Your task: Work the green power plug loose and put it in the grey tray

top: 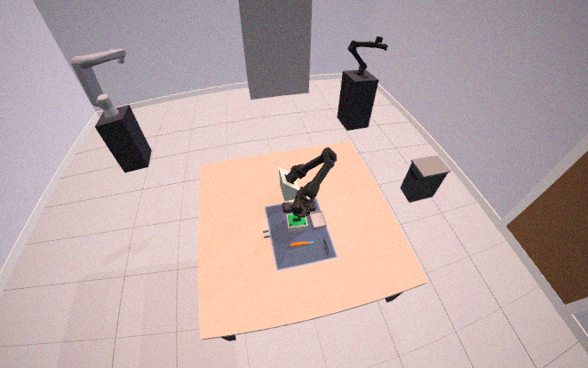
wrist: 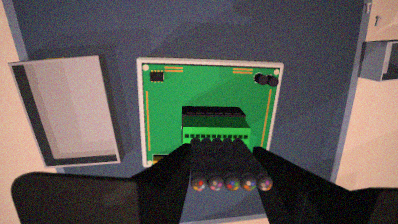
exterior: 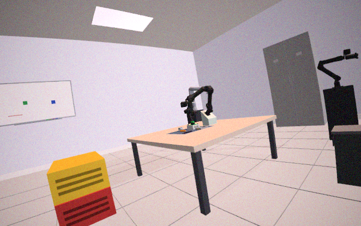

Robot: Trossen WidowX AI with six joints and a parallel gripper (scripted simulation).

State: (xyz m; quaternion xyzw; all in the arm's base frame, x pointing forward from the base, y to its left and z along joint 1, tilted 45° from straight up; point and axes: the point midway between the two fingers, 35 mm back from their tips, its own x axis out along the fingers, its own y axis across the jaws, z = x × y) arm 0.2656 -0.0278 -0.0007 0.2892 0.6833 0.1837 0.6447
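Now: the green power plug 2 cm below my gripper tip. The rest, counted from my gripper tip: blue mat (5 cm ahead, 11 cm below).
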